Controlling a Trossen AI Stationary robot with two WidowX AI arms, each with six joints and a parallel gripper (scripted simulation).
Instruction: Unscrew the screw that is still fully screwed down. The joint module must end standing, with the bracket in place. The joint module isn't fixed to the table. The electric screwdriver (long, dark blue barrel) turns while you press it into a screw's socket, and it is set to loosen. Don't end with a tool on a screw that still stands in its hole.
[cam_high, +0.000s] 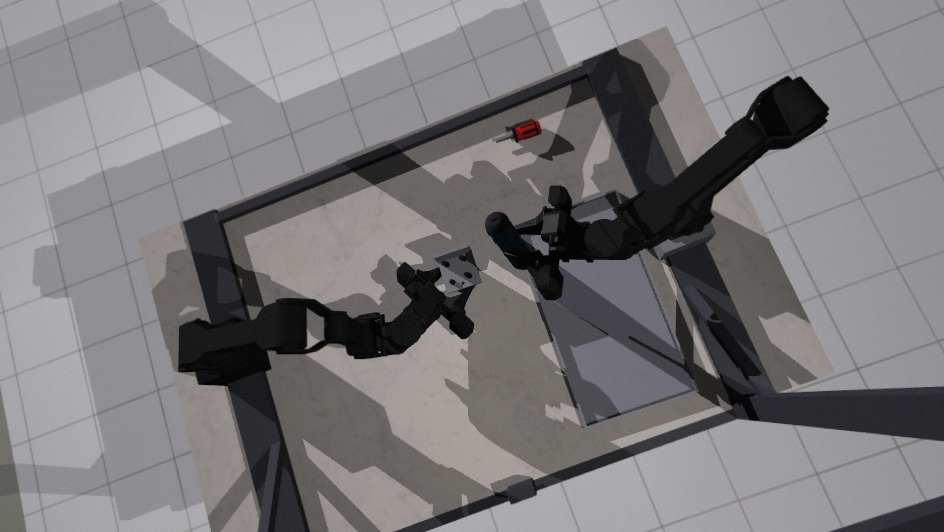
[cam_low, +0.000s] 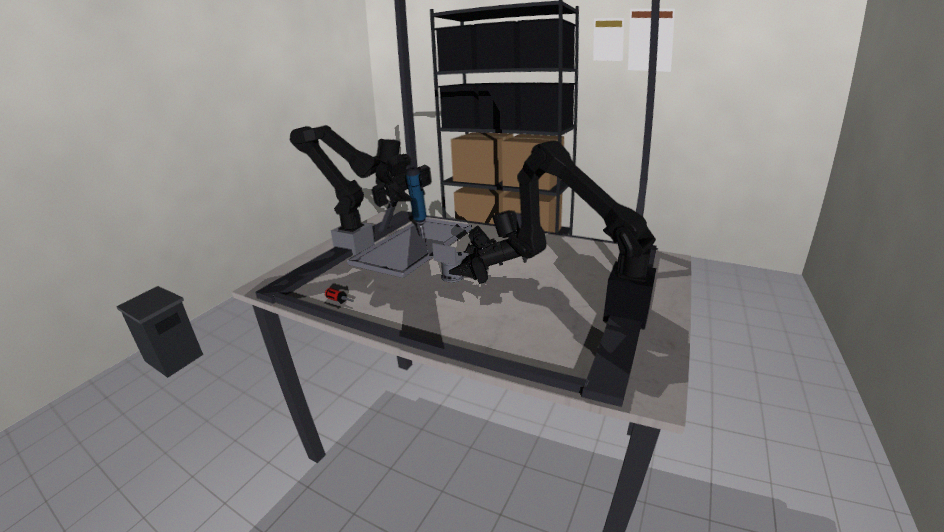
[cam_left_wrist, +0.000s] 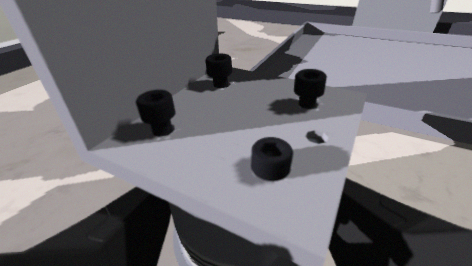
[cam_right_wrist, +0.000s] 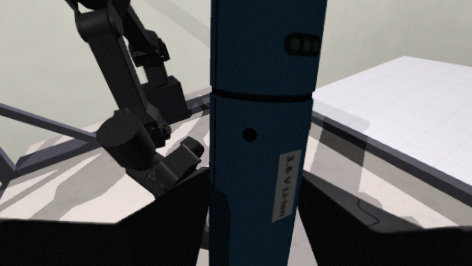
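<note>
My left hand is 10 mm to the left of the screw and 30 mm below it. Also, from my left hand: grey bracket (10 mm ahead, 20 mm to the right, 30 mm above); then bit (30 mm behind, 160 mm to the right, 60 mm above); then joint module (10 mm ahead, 20 mm to the right, 10 mm below).
</note>
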